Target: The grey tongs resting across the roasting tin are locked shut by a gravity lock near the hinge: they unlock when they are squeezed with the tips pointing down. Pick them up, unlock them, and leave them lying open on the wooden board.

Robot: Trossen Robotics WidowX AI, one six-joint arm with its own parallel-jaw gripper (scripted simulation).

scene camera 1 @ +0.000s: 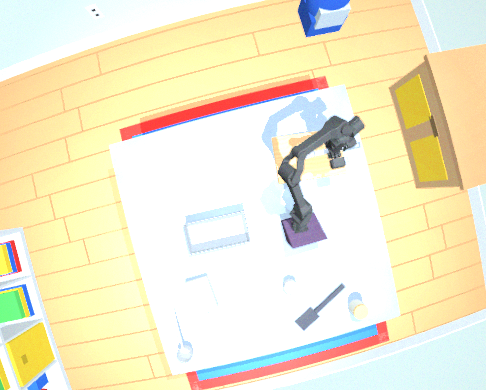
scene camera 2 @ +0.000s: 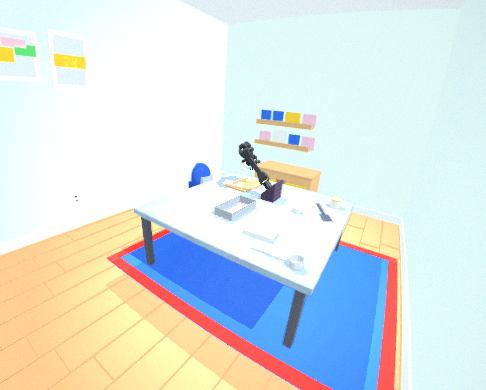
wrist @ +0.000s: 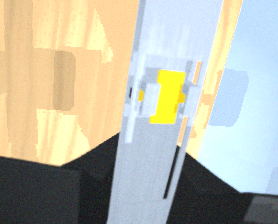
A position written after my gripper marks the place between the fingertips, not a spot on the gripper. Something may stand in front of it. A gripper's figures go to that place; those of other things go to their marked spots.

Scene:
My gripper [wrist: 143, 143] is 12 cm from the lens. A yellow lock piece [wrist: 171, 82]: 7 cm from the lens. A wooden board [wrist: 71, 71] is 24 cm from the lens. The marked spots on the wooden board and the yellow lock piece are 18 cm apart.

